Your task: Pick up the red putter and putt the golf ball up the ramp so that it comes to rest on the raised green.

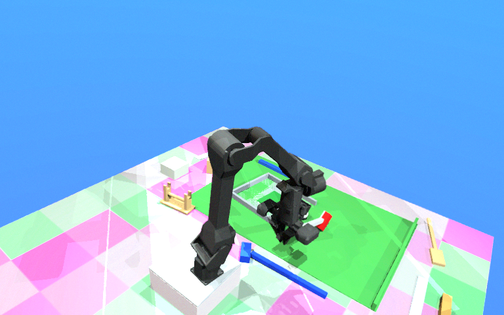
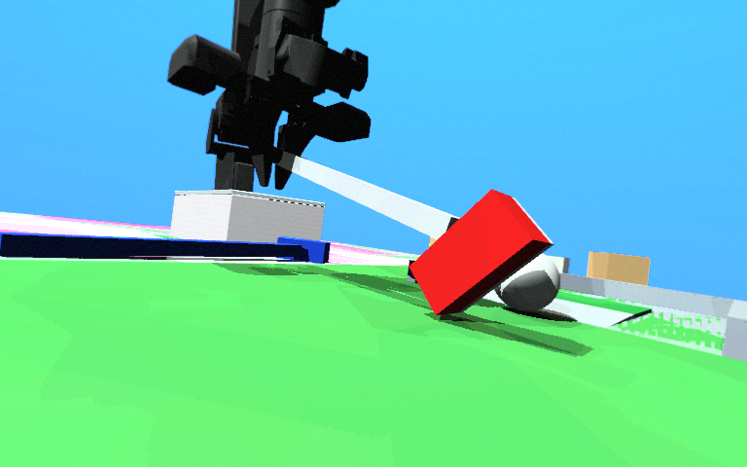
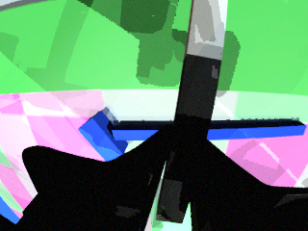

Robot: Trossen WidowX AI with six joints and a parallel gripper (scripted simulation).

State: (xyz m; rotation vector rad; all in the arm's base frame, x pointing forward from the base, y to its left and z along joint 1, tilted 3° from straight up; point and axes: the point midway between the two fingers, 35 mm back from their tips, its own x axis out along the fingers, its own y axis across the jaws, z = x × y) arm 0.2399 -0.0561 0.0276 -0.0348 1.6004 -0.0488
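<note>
My gripper tip is now 60 mm above the blue putter, 40 mm past it and 30 mm to the left of it. From my gripper tip the other things lie so: red putter (120 mm ahead); green mat (240 mm ahead, 100 mm to the left, 70 mm below); white golf ball (220 mm ahead, 90 mm to the left, 50 mm below).
</note>
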